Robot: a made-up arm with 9 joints. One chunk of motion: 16 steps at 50 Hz.
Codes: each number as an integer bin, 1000 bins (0 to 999) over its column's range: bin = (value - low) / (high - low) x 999, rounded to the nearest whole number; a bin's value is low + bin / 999 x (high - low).
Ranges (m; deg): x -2.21..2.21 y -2.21..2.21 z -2.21..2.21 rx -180..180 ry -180..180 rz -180..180
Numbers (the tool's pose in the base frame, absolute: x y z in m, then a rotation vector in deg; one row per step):
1: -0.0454 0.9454 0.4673 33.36 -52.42 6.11
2: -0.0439 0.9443 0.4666 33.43 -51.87 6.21
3: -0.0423 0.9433 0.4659 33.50 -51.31 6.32
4: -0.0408 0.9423 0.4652 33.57 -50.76 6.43
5: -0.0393 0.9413 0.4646 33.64 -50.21 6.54
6: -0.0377 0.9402 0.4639 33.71 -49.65 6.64
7: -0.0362 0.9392 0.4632 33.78 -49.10 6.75
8: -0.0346 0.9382 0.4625 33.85 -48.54 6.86
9: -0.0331 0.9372 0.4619 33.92 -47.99 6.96
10: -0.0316 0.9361 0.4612 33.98 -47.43 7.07
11: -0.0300 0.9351 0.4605 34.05 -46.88 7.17
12: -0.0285 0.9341 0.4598 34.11 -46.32 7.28
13: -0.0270 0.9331 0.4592 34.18 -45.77 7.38
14: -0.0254 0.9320 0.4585 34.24 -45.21 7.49
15: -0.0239 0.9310 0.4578 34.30 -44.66 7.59
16: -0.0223 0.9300 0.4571 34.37 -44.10 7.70
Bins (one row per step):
1: 489 713 605 592 354 516
2: 490 713 605 592 356 517
3: 490 713 605 592 357 517
4: 490 712 605 593 359 517
5: 491 712 605 593 360 518
6: 491 712 604 593 362 518
7: 491 712 604 593 363 518
8: 492 712 604 593 365 519
9: 492 711 604 594 366 519
10: 492 711 604 594 368 519
11: 493 711 604 594 369 519
12: 493 711 603 594 371 520
13: 493 710 603 594 372 520
14: 494 710 603 595 374 520
15: 494 710 603 595 376 521
16: 494 710 603 595 377 521

